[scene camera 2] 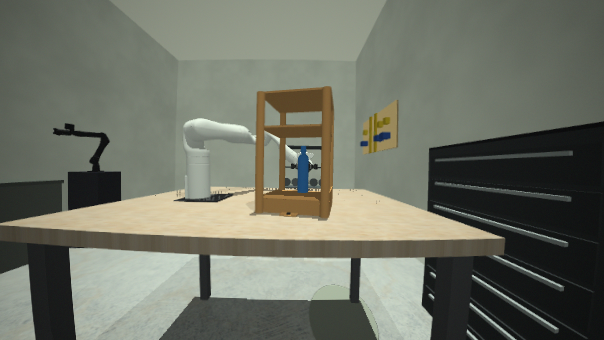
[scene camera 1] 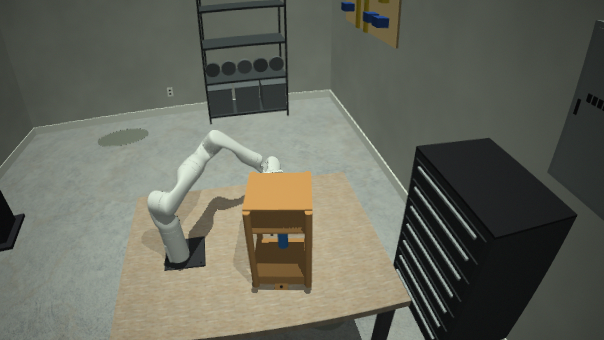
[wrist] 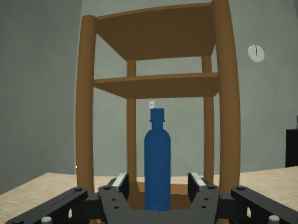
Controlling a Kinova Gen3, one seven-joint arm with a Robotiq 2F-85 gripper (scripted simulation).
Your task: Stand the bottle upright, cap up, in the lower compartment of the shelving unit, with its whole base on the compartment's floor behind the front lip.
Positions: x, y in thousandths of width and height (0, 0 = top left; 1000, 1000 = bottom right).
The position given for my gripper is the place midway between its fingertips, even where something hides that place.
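Note:
In the wrist view I can see my gripper (wrist: 532, 819). A blue bottle (wrist: 529, 645) is in that same view, and so is a wooden shelving unit (wrist: 451, 167).

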